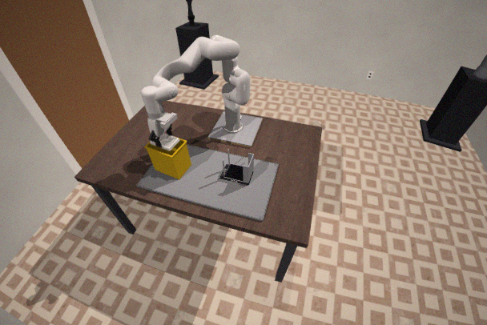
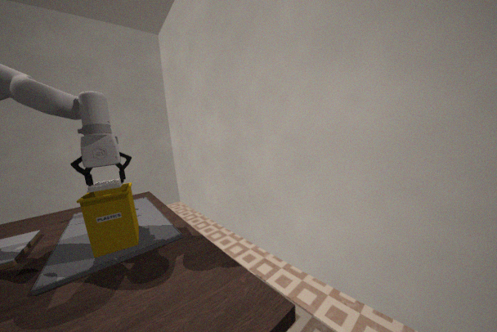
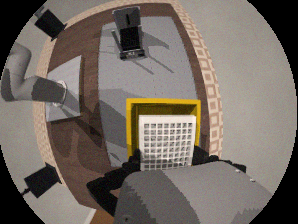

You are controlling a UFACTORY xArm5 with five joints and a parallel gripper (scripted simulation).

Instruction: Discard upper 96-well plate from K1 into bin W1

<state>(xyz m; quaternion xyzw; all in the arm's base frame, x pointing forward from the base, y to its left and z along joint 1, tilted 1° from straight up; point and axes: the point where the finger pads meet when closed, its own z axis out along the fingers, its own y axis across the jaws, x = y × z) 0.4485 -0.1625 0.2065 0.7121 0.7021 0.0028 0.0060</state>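
Right now the white 96-well plate is 1 cm below my hand. From my hand the other things lie so: yellow plastics bin W1: 12 cm below.
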